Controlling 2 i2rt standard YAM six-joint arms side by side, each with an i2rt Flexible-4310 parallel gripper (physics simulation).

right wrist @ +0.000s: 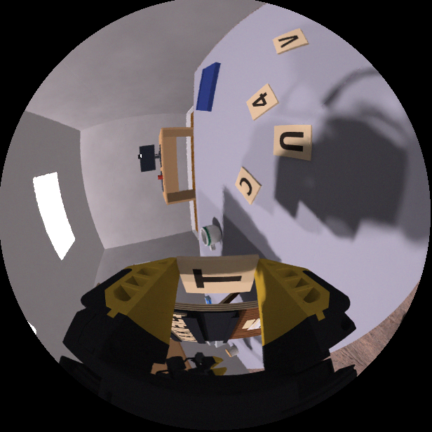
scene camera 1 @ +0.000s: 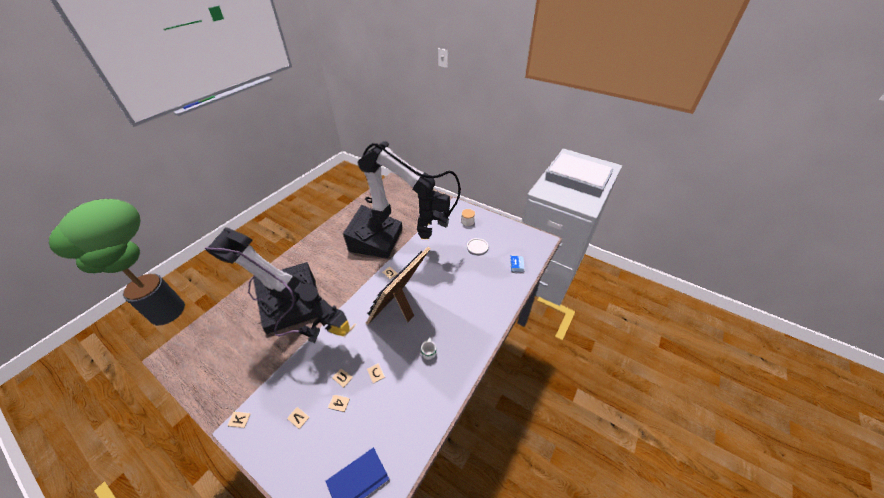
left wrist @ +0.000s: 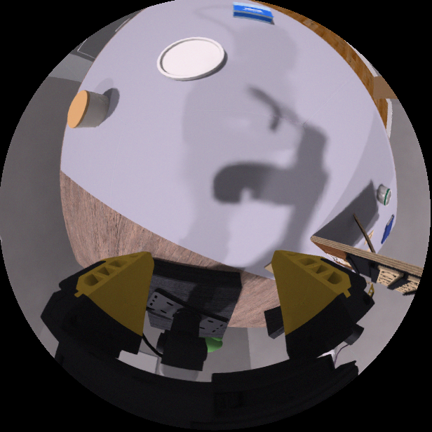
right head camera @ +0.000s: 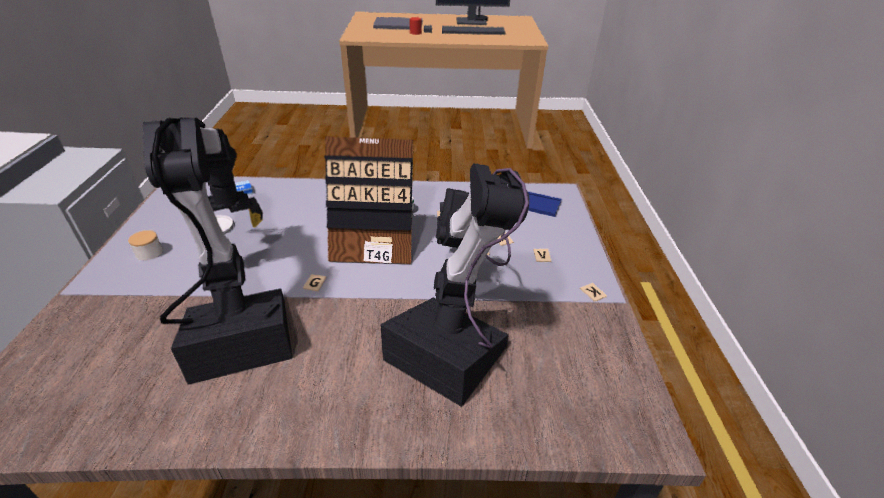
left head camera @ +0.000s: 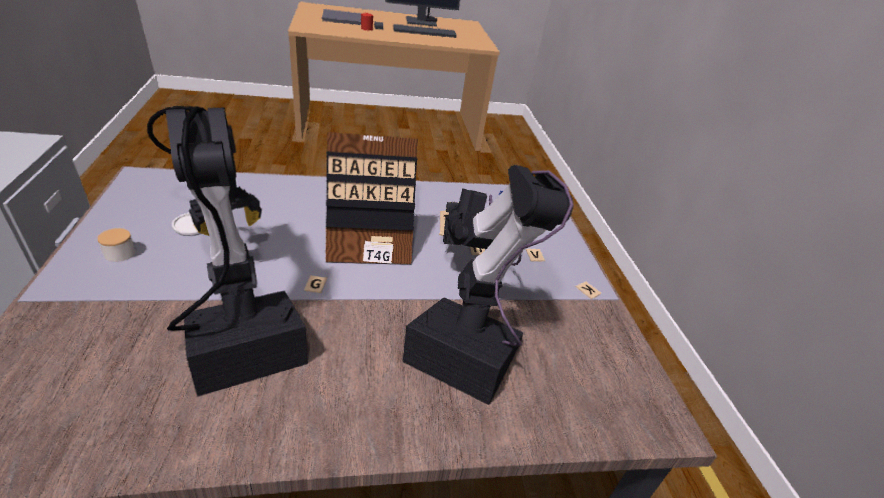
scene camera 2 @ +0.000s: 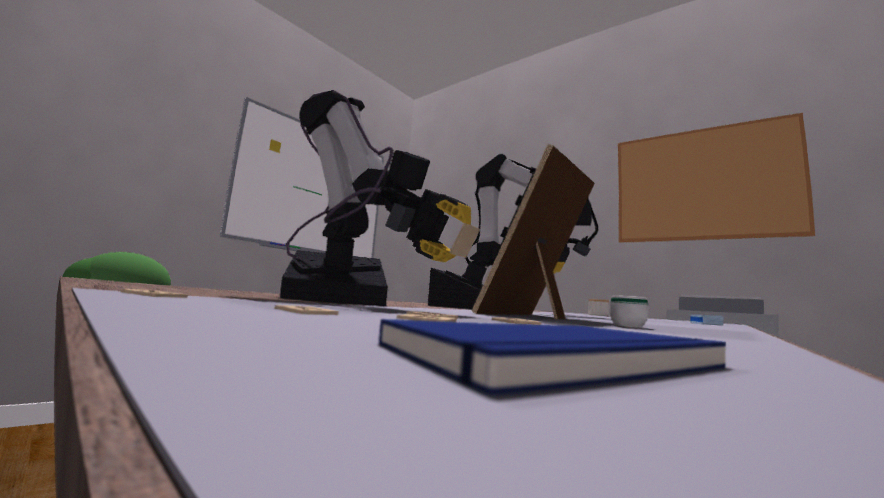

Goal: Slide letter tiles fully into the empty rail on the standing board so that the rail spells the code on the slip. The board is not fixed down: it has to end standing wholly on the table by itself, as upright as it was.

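Seen in the pictures: left gripper, between the fingertips: (scene camera 1: 426,231) (right head camera: 234,231) (scene camera 2: 554,272); right gripper, between the fingertips: (scene camera 1: 347,333) (scene camera 2: 461,239); left arm's base, origin of its link: (scene camera 1: 373,227) (right head camera: 232,314) (left head camera: 242,319) (scene camera 2: 470,283); right arm's base, origin of its link: (right head camera: 446,329) (left head camera: 468,328) (scene camera 2: 337,266).
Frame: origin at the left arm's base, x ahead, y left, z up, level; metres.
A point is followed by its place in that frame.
The standing board (left head camera: 346,246) {x 0.331, y -0.177, z -0.034 m} (right head camera: 346,246) {x 0.331, y -0.174, z -0.034 m} (scene camera 2: 525,228) {x 0.418, y -0.319, z 0.092 m} leans back on its rear leg. Its upper rails read BAGEL and CAKE4; the lowest rail (left head camera: 369,217) {x 0.370, y -0.234, z 0.044 m} (right head camera: 369,218) {x 0.370, y -0.238, z 0.043 m} is empty. The slip (left head camera: 377,253) {x 0.331, y -0.264, z -0.050 m} (right head camera: 377,253) {x 0.331, y -0.264, z -0.050 m} reads T4G. My right gripper (right wrist: 217,264) (scene camera 2: 456,231) {x 0.386, y -0.466, z 0.048 m} is shut on the T tile (right wrist: 217,281) (scene camera 2: 463,239) {x 0.386, y -0.461, z 0.049 m}, in the air to the right of the board in the head views. My left gripper (left wrist: 211,259) is open and empty, left of the board in the head views. The G tile (left head camera: 315,283) {x 0.215, y -0.112, z -0.076 m} (right head camera: 314,282) {x 0.213, y -0.113, z -0.076 m} (scene camera 1: 389,272) {x 0.212, y -0.113, z -0.077 m} and the 4 tile (scene camera 1: 338,403) {x 0.494, y -0.630, z -0.076 m} (right wrist: 262,101) lie flat on the mat.
Loose U (scene camera 1: 342,377) {x 0.433, y -0.563, z -0.077 m} (right wrist: 293,142), C (scene camera 1: 376,373) {x 0.516, y -0.475, z -0.076 m} (right wrist: 248,185), V (scene camera 1: 298,418) {x 0.431, y -0.746, z -0.077 m} (right wrist: 290,41) and K (scene camera 1: 238,420) {x 0.283, y -0.879, z -0.077 m} tiles lie near the blue book (scene camera 1: 357,475) {x 0.706, y -0.727, z -0.067 m}. A cup (scene camera 1: 428,349) {x 0.598, y -0.288, z -0.075 m} stands behind the board. A white plate (left wrist: 191,58), a lidded jar (left wrist: 89,109) and a blue box (left wrist: 253,12) are on the left arm's side.
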